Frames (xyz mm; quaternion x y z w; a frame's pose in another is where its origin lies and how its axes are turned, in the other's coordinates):
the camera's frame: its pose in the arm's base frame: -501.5 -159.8 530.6 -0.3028 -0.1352 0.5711 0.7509
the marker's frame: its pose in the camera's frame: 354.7 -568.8 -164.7 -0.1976 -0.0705 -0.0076 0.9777
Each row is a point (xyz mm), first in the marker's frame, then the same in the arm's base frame.
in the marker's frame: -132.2 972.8 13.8
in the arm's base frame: -377.3 -21.6 -134.6
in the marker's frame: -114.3 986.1 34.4
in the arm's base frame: -397.2 1.2 -136.7
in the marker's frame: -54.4 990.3 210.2
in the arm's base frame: -534.3 97.0 -55.7
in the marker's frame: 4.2 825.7 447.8
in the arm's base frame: -641.0 191.7 202.4
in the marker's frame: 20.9 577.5 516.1
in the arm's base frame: -573.2 203.5 451.0
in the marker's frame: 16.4 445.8 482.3
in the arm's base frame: -481.1 182.0 548.8
